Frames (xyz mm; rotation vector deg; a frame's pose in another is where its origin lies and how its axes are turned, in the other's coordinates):
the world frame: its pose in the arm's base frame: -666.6 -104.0 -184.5 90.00 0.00 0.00
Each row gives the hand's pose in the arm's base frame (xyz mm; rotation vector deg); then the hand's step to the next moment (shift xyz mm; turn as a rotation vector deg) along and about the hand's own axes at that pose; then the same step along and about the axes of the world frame.
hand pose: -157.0 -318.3 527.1 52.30 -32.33 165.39
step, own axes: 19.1 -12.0 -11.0 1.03 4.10 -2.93
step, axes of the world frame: -19.7 6.4 -14.2 -3.12 -2.97 2.81
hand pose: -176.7 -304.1 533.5 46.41 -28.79 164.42
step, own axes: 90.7 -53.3 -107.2 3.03 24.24 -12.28
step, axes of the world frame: -118.7 -23.2 -89.1 -13.41 -15.11 18.42
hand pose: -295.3 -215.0 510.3 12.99 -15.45 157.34
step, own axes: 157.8 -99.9 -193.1 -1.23 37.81 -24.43
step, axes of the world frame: -130.7 -141.1 -187.6 -16.08 -29.83 29.66
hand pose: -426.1 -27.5 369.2 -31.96 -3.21 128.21
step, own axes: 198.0 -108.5 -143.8 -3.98 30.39 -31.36
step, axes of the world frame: 22.3 -179.9 -196.9 -6.41 -33.42 27.66
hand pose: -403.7 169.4 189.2 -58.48 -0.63 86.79
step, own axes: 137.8 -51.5 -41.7 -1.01 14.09 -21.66
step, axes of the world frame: 84.6 -76.4 -101.9 1.32 -20.31 15.95
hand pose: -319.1 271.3 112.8 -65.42 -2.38 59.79
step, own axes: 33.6 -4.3 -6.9 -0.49 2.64 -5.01
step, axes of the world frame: 25.0 -15.4 -18.2 0.57 -4.11 3.88
